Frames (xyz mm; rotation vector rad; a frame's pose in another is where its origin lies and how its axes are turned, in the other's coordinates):
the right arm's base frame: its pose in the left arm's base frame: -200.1 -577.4 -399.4 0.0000 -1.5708 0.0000
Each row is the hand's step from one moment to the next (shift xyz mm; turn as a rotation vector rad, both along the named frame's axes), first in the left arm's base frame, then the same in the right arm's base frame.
Working: the left arm's base frame: its pose in the right arm's base frame: 399.4 577.4 -200.1 0.0000 1.5708 0.0000

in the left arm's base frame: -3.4 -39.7 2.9 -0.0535 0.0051 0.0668
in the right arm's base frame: 2.9 -39.7 3.4 0.0668 0.0051 0.0535
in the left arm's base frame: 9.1 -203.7 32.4 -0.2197 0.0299 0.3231
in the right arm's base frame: 32.4 -203.7 -9.1 0.3231 0.0299 0.2197
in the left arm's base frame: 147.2 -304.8 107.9 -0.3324 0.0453 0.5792
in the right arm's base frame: 107.9 -304.8 -147.2 0.5792 0.0453 0.3324
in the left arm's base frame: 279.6 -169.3 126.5 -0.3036 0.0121 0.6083
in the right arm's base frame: 126.5 -169.3 -279.6 0.6083 0.0121 0.3036
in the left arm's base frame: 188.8 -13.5 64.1 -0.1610 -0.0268 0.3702
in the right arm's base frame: 64.1 -13.5 -188.8 0.3702 -0.0268 0.1610
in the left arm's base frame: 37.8 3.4 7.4 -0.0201 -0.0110 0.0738
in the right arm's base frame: 7.4 3.4 -37.8 0.0738 -0.0110 0.0201
